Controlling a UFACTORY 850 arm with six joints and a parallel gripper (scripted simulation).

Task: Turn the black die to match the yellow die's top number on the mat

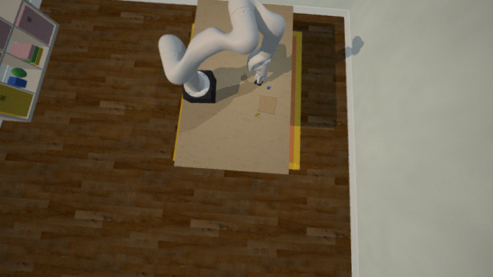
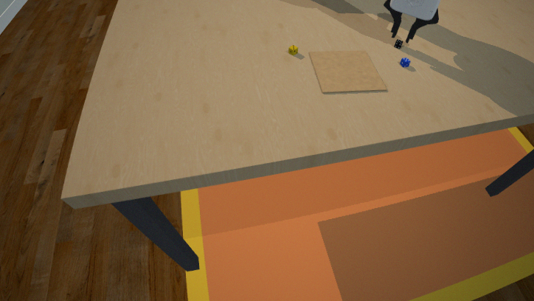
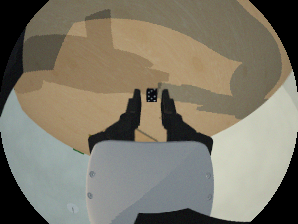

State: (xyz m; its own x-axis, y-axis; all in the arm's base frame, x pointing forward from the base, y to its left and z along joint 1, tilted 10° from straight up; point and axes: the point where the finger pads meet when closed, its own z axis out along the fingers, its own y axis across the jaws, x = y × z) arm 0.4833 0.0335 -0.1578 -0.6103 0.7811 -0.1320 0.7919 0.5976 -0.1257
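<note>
The black die lies 1 cm ahead of my hand, 1 cm to the right of it and 3 cm below it. The rest, counted from my hand: tan mat (5 cm ahead, 19 cm to the right, 4 cm below); then blue die (7 cm ahead, 4 cm to the right, 3 cm below); then yellow die (5 cm behind, 27 cm to the right, 3 cm below).
</note>
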